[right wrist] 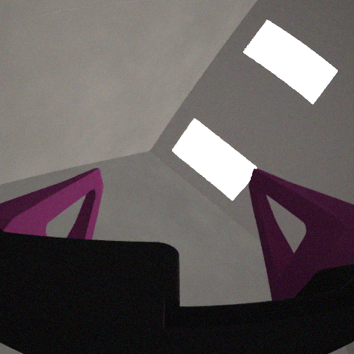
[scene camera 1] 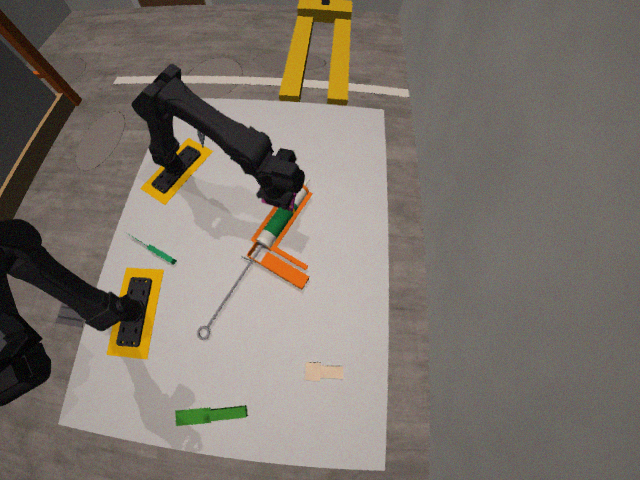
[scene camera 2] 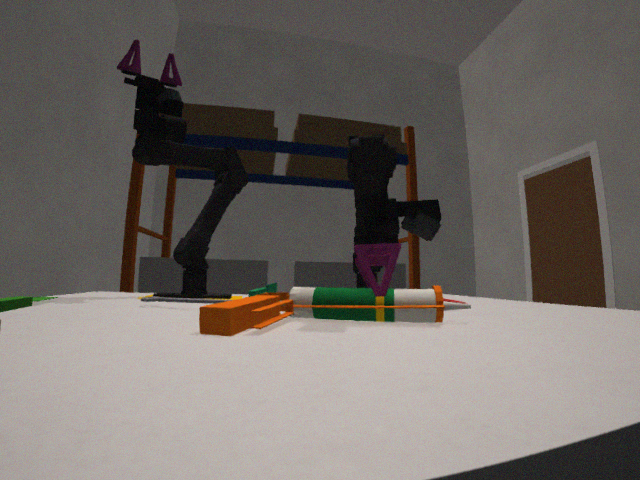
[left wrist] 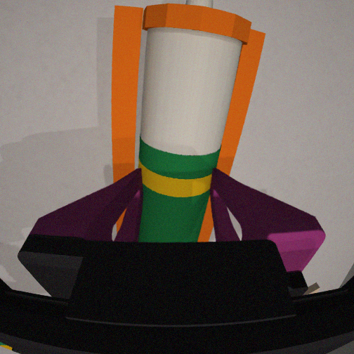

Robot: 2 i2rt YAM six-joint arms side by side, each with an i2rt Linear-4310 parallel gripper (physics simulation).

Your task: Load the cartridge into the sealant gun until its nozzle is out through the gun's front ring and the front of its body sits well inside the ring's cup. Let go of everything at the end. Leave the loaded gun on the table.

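Places are measured from the left arm's base along level axes (x ahead, y left, z up), in millimetres.
Pixels of known places: left gripper, fingertip midpoint: (scene camera 1: 286,207) (scene camera 2: 379,298); right gripper, fingertip midpoint: (scene camera 2: 155,47); left arm's base, origin of the base link: (scene camera 1: 177,169); right arm's base, origin of the base link: (scene camera 1: 135,311) (scene camera 2: 194,297).
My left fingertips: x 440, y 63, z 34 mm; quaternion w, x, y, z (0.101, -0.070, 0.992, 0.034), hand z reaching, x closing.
Note:
For each thing: its middle in the pictures, then the offset to it from my left fingertips. "pt": a spot on its surface instead.
- orange sealant gun, surface spot: (scene camera 2: 222,317) pt 173 mm ahead, 157 mm right, 13 mm down
- green cartridge, body centre: (scene camera 2: 377,304) (scene camera 1: 286,210) 2 mm ahead, 2 mm right, 9 mm down
- orange front ring, surface spot: (scene camera 2: 438,303) pt 27 mm ahead, 83 mm left, 3 mm down
- gun's rod, body centre: (scene camera 1: 235,284) 5 mm ahead, 277 mm right, 15 mm down
- green-handled pointed tool, body centre: (scene camera 2: 265,292) (scene camera 1: 150,247) 298 mm back, 330 mm right, 15 mm down
- bright green block-like tool, body centre: (scene camera 2: 24,301) (scene camera 1: 210,415) 146 mm ahead, 594 mm right, 26 mm down
- beige piece, body centre: (scene camera 1: 324,371) 341 mm ahead, 343 mm right, 26 mm down
The orange sealant gun (scene camera 1: 284,271) (scene camera 2: 222,317) lies on the table with its handle on its side. The white and green cartridge (scene camera 1: 278,223) (scene camera 2: 346,303) (left wrist: 190,90) lies between the gun's rails. Its front end meets the orange front ring (scene camera 2: 438,303) (left wrist: 197,22), and its grey nozzle (scene camera 2: 457,306) (left wrist: 200,3) sticks out beyond it. How deep the body sits in the cup is hidden. My left gripper (scene camera 2: 379,293) (left wrist: 176,176) is shut on the cartridge, with its fingertips against both sides near the yellow band. My right gripper (scene camera 2: 153,64) (right wrist: 175,176) is open and empty, raised high, pointing up.
The gun's rod (scene camera 1: 227,295) reaches back to a ring-shaped end. A green-handled pointed tool (scene camera 1: 161,254) lies near the arm bases. A bright green block-like tool (scene camera 1: 210,414) and a beige piece (scene camera 1: 324,371) lie toward the bottom of scene camera 1.

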